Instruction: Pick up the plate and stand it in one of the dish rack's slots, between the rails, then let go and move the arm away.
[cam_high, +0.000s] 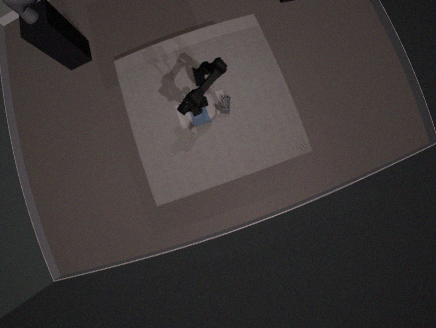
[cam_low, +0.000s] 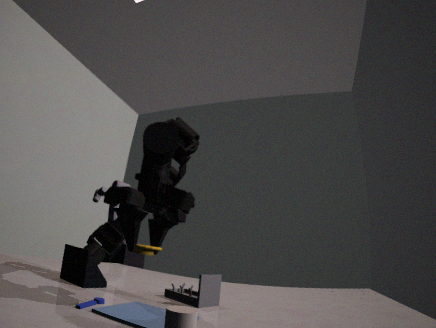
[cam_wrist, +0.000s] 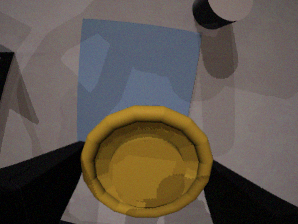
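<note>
My gripper tip is 23 cm to the right of the grey dish rack and 10 cm above it. The rest, counted from my gripper tip: blue bar (12 cm below, 10 cm behind, 1 cm to the right); then yellow plate (1 cm above); then blue flat mat (12 cm below, 1 cm to the left, 1 cm ahead).
</note>
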